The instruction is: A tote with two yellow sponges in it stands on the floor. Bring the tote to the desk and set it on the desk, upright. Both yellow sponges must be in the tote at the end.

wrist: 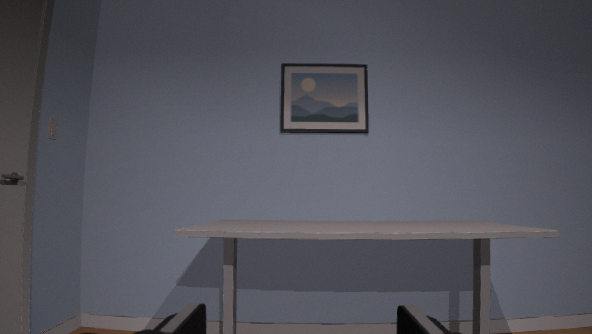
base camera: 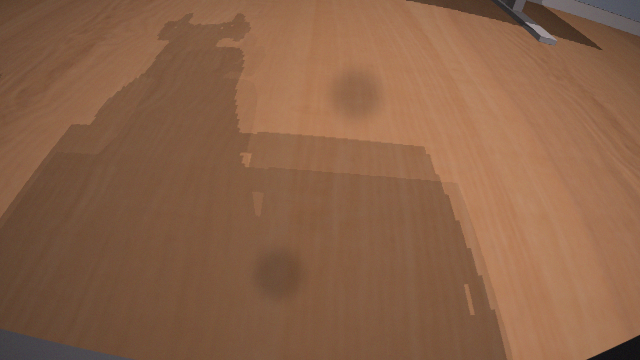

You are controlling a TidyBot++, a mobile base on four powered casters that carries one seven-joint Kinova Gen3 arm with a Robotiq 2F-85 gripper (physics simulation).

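Places are measured from the arm's base along level axes (x left, y down, z back), in metres.
Pixels of known places: gripper, fingertip midpoint: [wrist: 301, 327].
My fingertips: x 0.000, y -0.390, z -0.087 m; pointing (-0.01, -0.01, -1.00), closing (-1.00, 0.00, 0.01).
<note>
Behind a point stands the place of what it marks.
The desk [wrist: 365, 229] {x -0.279, y -0.324, z -1.403 m} stands ahead in the wrist view, seen nearly edge-on, with a light top and grey legs. In the base camera view one foot of the desk [base camera: 530, 27] {x -0.861, y 0.375, z -1.355 m} shows at the top right. My gripper [wrist: 302, 315] {x 0.000, y -0.390, z -0.087 m} is open, with its two dark fingertips wide apart at the bottom of the wrist view and nothing between them. It is some way in front of the desk. The tote and the two yellow sponges do not show in either view.
A blue wall [wrist: 200, 150] {x 0.626, y -0.749, z -2.069 m} with a framed picture [wrist: 324, 127] {x -0.151, y -0.894, z -2.044 m} is behind the desk. A door [wrist: 12, 250] {x 1.393, y -0.173, z -1.473 m} with a handle is at the far left. The wooden floor [base camera: 320, 60] {x -0.025, y 0.396, z -0.796 m} carries the shadow of the robot and its arm.
</note>
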